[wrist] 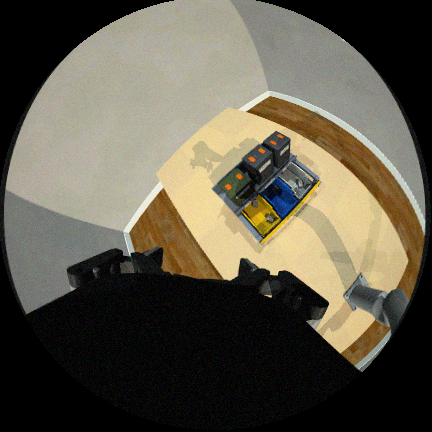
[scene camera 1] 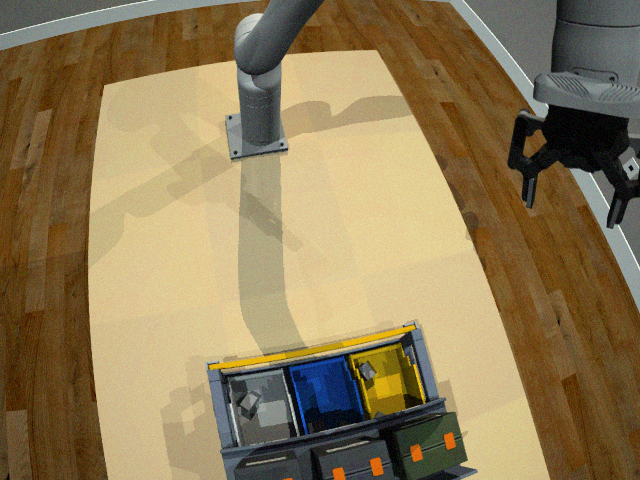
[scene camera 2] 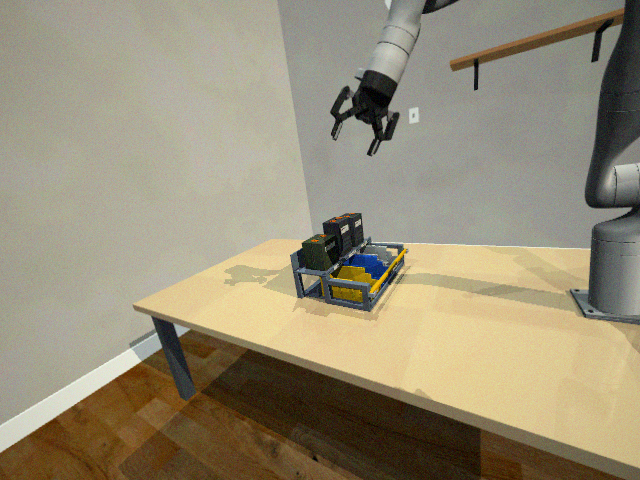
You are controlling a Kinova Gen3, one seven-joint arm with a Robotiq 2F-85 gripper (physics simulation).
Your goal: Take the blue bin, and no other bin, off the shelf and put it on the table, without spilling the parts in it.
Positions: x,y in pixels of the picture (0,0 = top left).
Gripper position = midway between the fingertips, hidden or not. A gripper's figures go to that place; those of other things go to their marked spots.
Labels:
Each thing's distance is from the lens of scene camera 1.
gripper (scene camera 1: pixel 569 213): 44 cm
blue bin (scene camera 1: pixel 324 390): 73 cm
yellow bin (scene camera 1: pixel 396 386): 76 cm
grey bin (scene camera 1: pixel 272 417): 72 cm

